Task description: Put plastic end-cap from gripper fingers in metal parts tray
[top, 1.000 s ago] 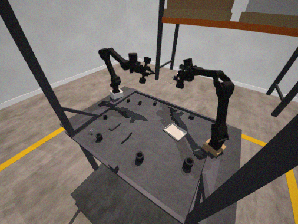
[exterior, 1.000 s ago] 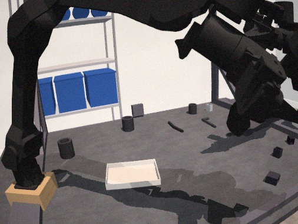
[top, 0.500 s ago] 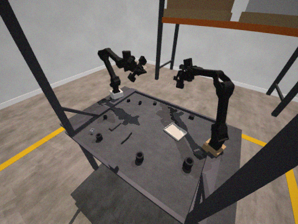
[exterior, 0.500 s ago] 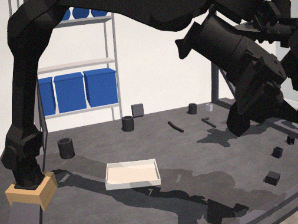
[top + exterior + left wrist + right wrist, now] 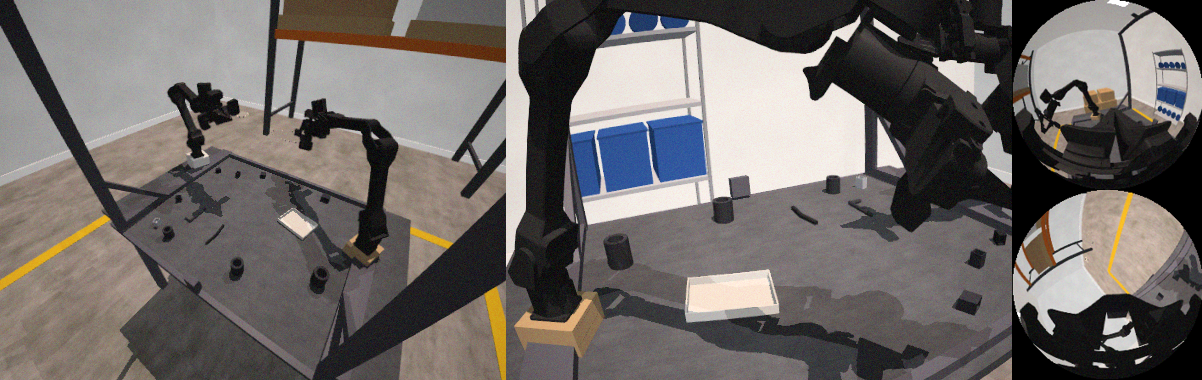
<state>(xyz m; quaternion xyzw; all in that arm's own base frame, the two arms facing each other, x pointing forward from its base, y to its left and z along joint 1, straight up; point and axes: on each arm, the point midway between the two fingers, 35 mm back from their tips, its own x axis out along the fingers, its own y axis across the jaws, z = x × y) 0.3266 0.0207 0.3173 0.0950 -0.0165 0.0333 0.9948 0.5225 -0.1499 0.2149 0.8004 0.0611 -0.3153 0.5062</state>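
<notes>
Right now the white metal parts tray is 320 mm behind my right hand, 190 mm to the right of it and 260 mm below it. From my right hand the other things lie so: plastic end-cap (30 mm to the left, 10 mm below).
</notes>
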